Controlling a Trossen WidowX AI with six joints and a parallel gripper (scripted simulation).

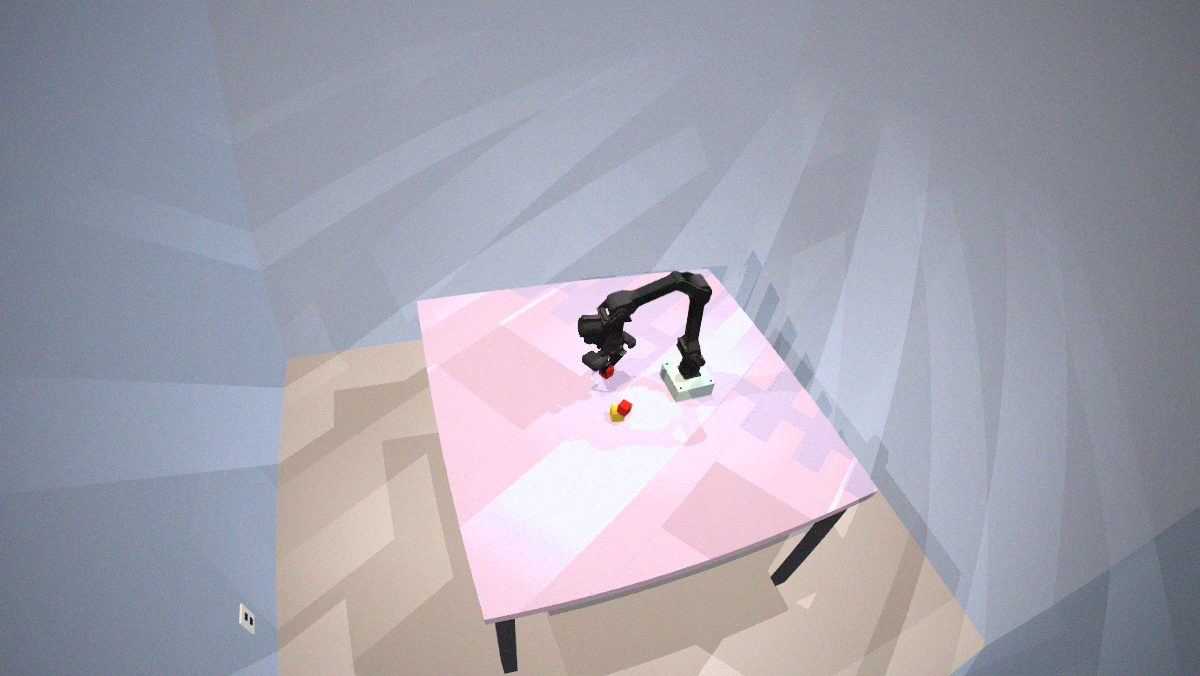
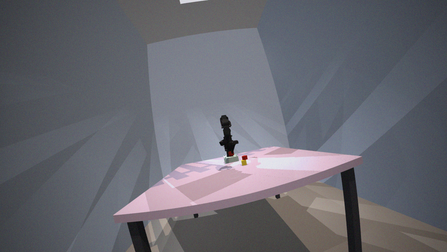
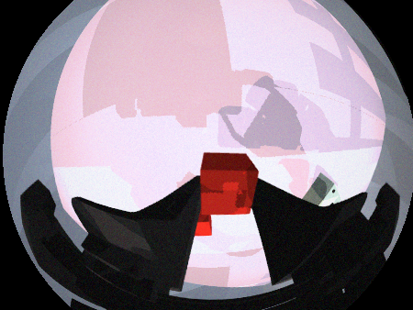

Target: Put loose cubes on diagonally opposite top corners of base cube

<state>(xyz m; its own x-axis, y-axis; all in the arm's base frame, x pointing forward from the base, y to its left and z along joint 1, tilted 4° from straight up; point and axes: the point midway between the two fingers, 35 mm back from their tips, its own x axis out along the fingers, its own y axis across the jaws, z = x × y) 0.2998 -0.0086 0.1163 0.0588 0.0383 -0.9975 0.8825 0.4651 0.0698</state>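
Now: gripper tip 100 mm above the yellow cube, 90 mm to the right of it and 20 mm past it.
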